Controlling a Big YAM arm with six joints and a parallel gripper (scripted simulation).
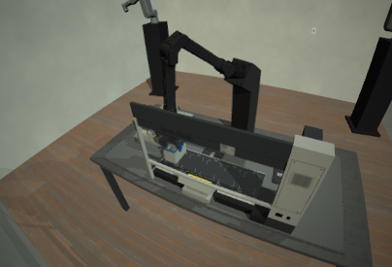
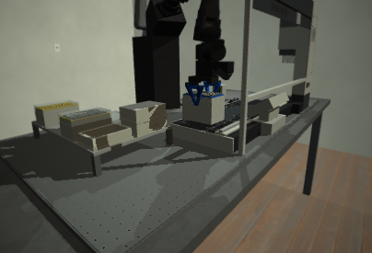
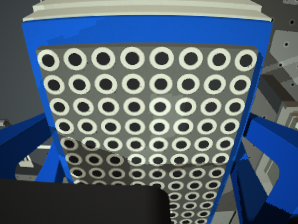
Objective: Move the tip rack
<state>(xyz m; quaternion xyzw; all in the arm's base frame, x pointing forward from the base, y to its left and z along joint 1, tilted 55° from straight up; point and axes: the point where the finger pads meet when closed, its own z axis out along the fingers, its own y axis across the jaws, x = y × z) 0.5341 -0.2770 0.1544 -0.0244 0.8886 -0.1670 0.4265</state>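
Now: hand 10 mm short of the tip rack. The rest, counted from my hand: shelf label: 270 mm behind, 70 mm to the right, 130 mm below; gantry post: 180 mm ahead, 90 mm to the right, 100 mm above; pale block: 120 mm behind, 190 mm to the right, 10 mm below.
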